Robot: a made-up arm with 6 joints. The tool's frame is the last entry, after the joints.
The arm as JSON. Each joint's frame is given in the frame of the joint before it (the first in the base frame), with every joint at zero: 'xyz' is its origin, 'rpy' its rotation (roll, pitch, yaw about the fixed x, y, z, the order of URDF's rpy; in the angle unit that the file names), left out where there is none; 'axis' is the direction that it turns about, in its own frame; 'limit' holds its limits. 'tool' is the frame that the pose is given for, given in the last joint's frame.
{
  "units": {
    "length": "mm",
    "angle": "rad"
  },
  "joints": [
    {
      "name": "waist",
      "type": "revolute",
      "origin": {
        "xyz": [
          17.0,
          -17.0,
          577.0
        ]
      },
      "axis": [
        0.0,
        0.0,
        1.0
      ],
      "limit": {
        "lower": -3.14,
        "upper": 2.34
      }
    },
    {
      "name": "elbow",
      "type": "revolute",
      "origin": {
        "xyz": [
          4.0,
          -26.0,
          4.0
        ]
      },
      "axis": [
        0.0,
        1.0,
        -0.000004
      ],
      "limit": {
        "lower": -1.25,
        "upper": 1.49
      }
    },
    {
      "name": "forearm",
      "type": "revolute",
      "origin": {
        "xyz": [
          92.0,
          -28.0,
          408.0
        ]
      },
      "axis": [
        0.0,
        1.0,
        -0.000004
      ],
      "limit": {
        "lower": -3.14,
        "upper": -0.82
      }
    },
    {
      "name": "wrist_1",
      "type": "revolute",
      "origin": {
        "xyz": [
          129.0,
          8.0,
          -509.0
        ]
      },
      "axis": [
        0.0,
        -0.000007,
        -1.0
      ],
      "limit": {
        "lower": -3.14,
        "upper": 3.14
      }
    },
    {
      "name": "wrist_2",
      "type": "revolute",
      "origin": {
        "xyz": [
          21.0,
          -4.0,
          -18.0
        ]
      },
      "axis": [
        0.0,
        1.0,
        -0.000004
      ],
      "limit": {
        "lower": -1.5,
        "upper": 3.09
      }
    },
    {
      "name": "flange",
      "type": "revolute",
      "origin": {
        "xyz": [
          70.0,
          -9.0,
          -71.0
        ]
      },
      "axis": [
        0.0,
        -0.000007,
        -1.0
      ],
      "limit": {
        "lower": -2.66,
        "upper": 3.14
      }
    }
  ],
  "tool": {
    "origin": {
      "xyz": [
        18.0,
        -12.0,
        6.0
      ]
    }
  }
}
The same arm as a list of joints. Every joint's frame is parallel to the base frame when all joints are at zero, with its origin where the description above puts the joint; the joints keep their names.
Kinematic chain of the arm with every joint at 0, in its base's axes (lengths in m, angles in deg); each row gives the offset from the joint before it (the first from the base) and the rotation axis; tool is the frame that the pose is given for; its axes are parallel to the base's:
waist: xyz 0.0170 -0.0170 0.5770 axis +z
elbow: xyz 0.0040 -0.0260 0.0040 axis +y
forearm: xyz 0.0920 -0.0280 0.4080 axis +y
wrist_1: xyz 0.1290 0.0080 -0.5090 axis -z
wrist_2: xyz 0.0210 -0.0040 -0.0180 axis +y
flange: xyz 0.0700 -0.0090 -0.0710 axis -z
tool: xyz 0.0180 -0.0120 0.0060
Joint limits (deg, base to tool): -179.91..134.07 -71.62..85.37 -179.91..-46.98 -179.91..179.91 -85.94..177.04 -152.41..179.91

